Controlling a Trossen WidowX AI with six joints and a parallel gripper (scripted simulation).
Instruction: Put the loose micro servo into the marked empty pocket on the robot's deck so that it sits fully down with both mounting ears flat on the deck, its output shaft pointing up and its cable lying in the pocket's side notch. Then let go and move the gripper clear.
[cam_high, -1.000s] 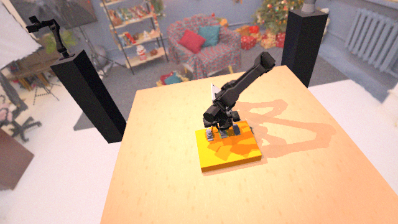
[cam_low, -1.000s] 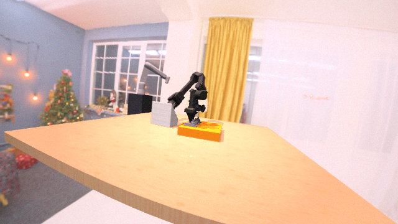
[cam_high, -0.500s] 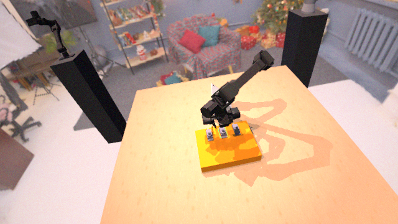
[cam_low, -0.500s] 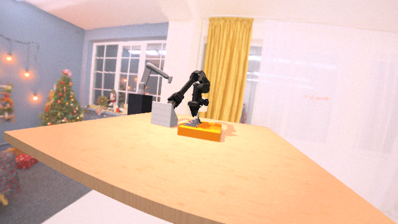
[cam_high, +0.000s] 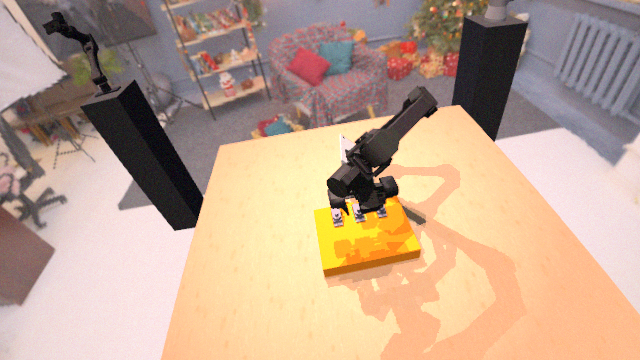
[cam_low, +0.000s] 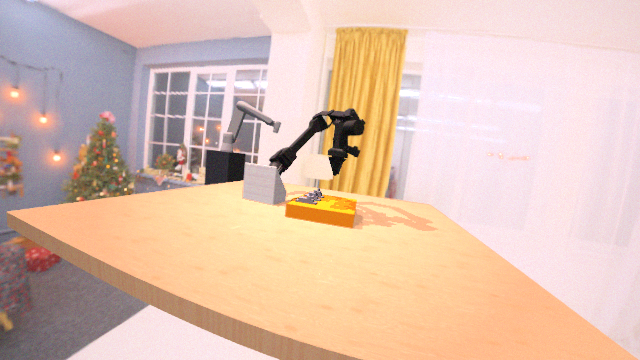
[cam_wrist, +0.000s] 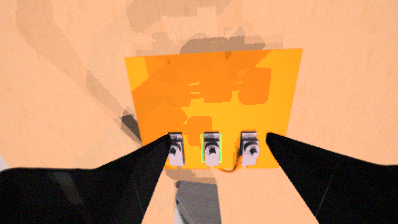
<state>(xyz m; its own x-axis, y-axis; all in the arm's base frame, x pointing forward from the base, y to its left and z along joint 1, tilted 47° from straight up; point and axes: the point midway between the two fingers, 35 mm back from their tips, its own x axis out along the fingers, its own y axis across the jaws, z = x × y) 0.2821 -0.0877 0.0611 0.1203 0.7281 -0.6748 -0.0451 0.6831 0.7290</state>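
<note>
Right now the orange deck is 14 cm below my gripper tip and 2 cm ahead of it.
</note>
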